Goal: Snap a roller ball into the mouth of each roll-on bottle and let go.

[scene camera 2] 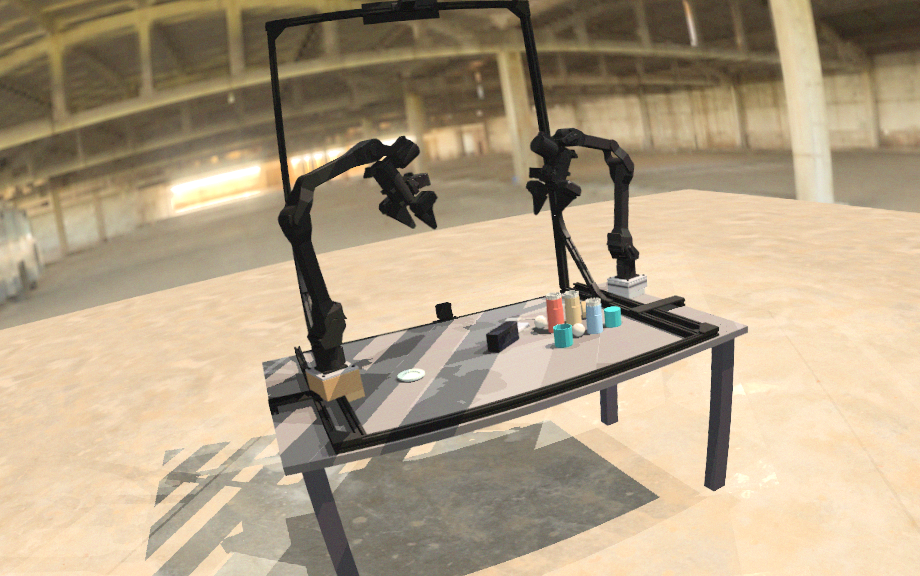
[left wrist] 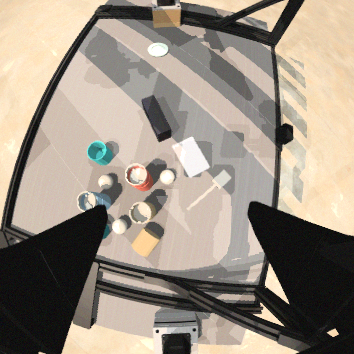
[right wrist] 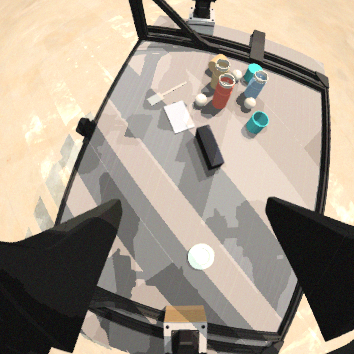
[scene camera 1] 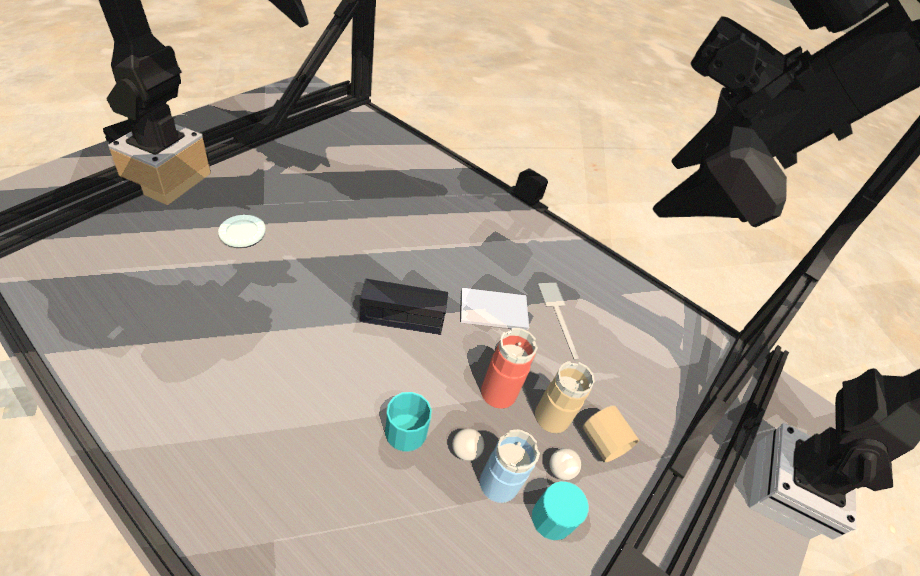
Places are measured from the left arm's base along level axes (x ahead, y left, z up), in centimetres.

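Pixels of known places: left gripper, between the fingertips: (scene camera 2: 545,215) (left wrist: 178,210) (scene camera 1: 665,186); right gripper, between the fingertips: (scene camera 2: 425,227) (right wrist: 194,205) (scene camera 1: 330,13); left arm's base, origin of its link: (scene camera 2: 627,276) (left wrist: 175,344) (right wrist: 201,13) (scene camera 1: 819,473); right arm's base, origin of its link: (scene camera 2: 331,367) (left wrist: 165,1) (right wrist: 184,340) (scene camera 1: 155,139).
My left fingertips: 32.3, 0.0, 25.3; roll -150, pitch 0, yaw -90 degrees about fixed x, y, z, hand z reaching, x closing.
Ahead of a thing's pixels: the offset from my left fingertips to its top centre, as dx, dy, dz.
Three upright bottles have open, pale notched mouths: red {+6.3, +6.9, -20.5} (scene camera 1: 503,383) (scene camera 2: 555,315) (left wrist: 145,184) (right wrist: 222,97), tan {-1.0, +6.3, -21.9} (scene camera 1: 558,411) (left wrist: 141,213) and light blue {+1.2, +17.5, -22.1} (scene camera 1: 503,480) (scene camera 2: 594,320) (right wrist: 254,91). One cream ball {+6.2, +16.2, -27.5} (scene camera 1: 468,444) (left wrist: 105,181) (right wrist: 250,103) lies between the blue bottle and an open teal cap. A second ball {-4.4, +12.5, -27.5} (scene camera 1: 564,464) (left wrist: 119,226) lies between the blue and tan bottles. A third ball {+7.2, +1.1, -27.5} (left wrist: 167,176) (right wrist: 200,99) lies beside the red bottle, hidden in scene camera 1. My left gripper (scene camera 1: 665,188) (scene camera 2: 547,213) (left wrist: 178,210) and right gripper (scene camera 2: 424,226) (right wrist: 195,200) are open, empty and high above the table.
The open teal cap {+13.2, +17.8, -26.1} (scene camera 1: 407,437) stands near the bottles. Another teal cap {-5.7, +18.1, -26.4} (scene camera 1: 560,512) stands mouth down, and a tan cap {-7.9, +6.3, -26.4} (scene camera 1: 607,434) lies tipped. A black box {+22.5, +3.8, -26.1} (scene camera 1: 403,306), white card {+12.6, -5.0, -30.5} (scene camera 1: 494,307), pale spatula {+3.7, -9.1, -30.9} (scene camera 1: 565,332) and plate {+51.0, +4.1, -30.1} (scene camera 1: 241,231) lie farther off.
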